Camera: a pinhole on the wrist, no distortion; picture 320 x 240 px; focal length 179.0 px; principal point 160.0 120.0 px. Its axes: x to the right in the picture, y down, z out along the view. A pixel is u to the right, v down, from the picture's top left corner.
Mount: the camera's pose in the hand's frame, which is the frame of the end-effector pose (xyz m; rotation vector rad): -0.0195 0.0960 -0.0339 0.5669 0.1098 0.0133
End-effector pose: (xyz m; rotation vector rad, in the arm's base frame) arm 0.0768 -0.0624 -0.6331 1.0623 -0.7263 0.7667
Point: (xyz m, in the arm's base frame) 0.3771 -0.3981 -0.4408
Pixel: 236 87
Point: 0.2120 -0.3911 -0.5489
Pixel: 181 107
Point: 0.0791 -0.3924 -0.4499
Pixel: 188 176
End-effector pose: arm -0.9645 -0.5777 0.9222 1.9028 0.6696 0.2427
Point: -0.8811 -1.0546 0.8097
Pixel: 69 222
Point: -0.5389 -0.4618 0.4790
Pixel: 309 73
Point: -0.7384 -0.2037 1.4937
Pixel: behind the camera
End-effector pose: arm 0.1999 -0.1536 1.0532 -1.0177 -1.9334 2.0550
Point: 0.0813 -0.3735 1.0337
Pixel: 140 173
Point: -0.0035 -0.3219 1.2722
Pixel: 143 59
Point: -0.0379 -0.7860 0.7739
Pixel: outside the picture
